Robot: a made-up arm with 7 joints.
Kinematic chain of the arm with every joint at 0, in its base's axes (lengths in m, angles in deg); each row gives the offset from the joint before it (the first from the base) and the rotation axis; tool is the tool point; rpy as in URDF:
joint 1: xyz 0 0 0.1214 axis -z
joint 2: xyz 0 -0.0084 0.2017 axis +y
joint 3: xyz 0 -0.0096 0.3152 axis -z
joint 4: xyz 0 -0.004 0.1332 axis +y
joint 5: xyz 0 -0.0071 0.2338 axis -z
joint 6: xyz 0 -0.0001 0.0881 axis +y
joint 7: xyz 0 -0.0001 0.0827 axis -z
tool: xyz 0 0 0 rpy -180 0 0
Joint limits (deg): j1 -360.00..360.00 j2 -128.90..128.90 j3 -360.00..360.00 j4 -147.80..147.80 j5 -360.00..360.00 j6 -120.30..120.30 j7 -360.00..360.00
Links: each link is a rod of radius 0.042 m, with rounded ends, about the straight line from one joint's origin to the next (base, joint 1, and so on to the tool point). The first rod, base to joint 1, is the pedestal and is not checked.
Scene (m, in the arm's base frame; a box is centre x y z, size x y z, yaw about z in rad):
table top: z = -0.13
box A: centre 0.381 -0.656 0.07 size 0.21 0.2 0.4 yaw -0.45
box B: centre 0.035 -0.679 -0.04 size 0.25 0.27 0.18 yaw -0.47
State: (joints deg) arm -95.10 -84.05 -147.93 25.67 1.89 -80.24 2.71
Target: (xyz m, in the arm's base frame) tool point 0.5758 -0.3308 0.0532
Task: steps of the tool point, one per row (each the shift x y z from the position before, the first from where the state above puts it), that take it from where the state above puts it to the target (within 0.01 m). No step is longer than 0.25 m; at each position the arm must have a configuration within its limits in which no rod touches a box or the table.
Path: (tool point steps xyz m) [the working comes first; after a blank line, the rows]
Joints at the target: -152.80 -94.67 -166.12 57.73 10.71 -97.03 2.71
Straight joint move there: touches box A.

1: 0.1118 0.0464 0.0996
2: 0.1036 0.0774 0.0865
3: 0.0894 0.1066 0.0755
4: 0.1268 0.0267 -0.1785
5: 0.0841 0.0833 -0.1913
6: 0.0175 0.1162 -0.1871

